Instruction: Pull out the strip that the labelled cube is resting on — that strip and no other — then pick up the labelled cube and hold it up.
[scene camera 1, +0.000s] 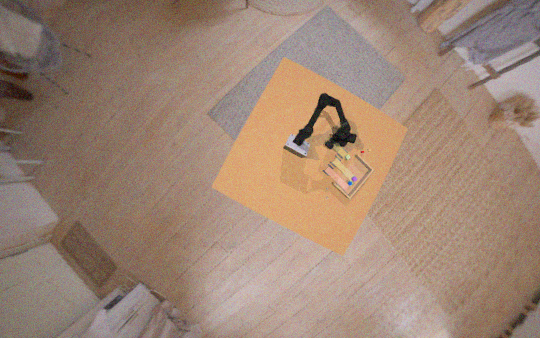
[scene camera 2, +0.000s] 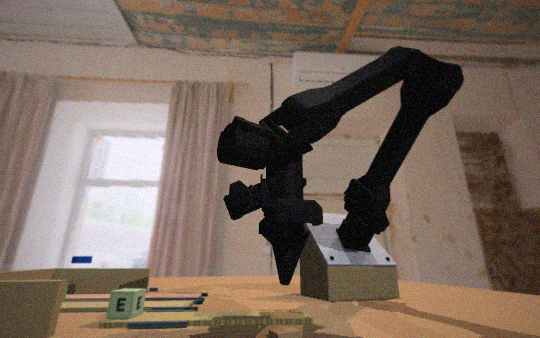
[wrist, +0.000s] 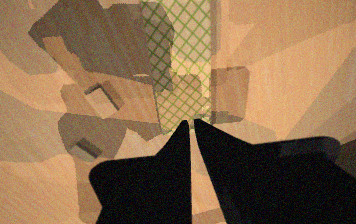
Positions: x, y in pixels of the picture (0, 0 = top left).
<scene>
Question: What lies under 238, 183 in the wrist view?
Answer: My gripper.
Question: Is my gripper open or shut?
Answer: Shut.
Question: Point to my gripper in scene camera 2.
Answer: At 284, 284
</scene>
